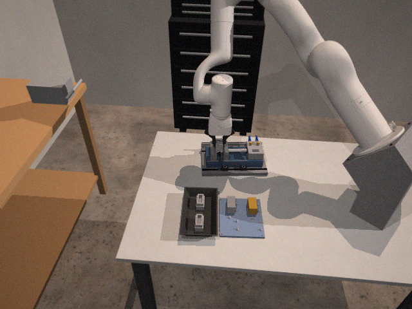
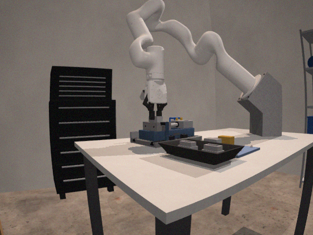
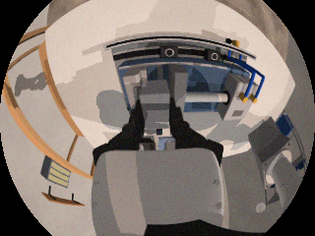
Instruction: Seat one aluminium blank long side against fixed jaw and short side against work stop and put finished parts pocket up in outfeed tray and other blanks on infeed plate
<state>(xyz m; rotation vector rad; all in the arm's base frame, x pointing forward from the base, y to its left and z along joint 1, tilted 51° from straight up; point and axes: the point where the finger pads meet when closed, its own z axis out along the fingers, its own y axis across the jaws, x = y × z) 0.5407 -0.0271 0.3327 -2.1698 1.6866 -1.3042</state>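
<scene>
Right now my hand is 50 mm above the fixed jaw, 30 mm short of it and 10 mm to the right of it. The rest, counted from my hand: brass blank: 290 mm to the left, 130 mm behind, 100 mm below; then blue vise: 90 mm below, 70 mm behind; then aluminium blank: 290 mm to the left, 100 mm below, 40 mm behind.
</scene>
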